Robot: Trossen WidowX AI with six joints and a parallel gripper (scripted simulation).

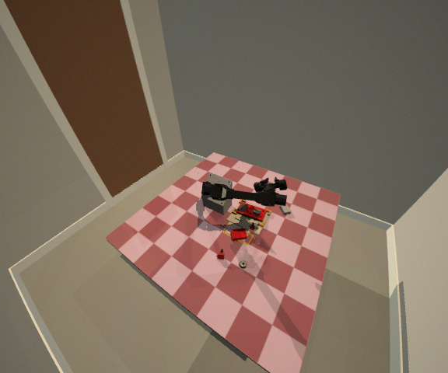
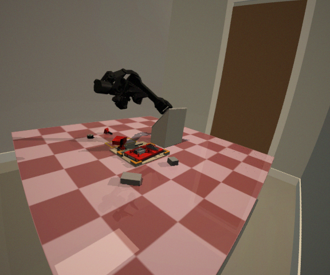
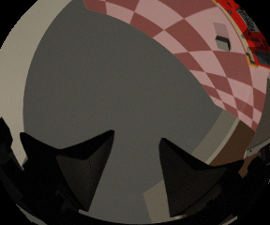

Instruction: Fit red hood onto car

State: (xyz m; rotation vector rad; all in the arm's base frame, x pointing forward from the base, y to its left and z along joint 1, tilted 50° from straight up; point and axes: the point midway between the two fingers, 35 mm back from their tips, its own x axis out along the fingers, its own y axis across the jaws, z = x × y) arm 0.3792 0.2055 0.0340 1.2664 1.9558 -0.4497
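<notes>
My gripper tip is 310 mm above the red hood, 270 mm to the left of it and 70 mm past it. Also, from my gripper tip: grey engine block 310 mm below, 50 mm to the right, 50 mm behind; then dark ring 440 mm to the right, 320 mm below, 60 mm ahead.
</notes>
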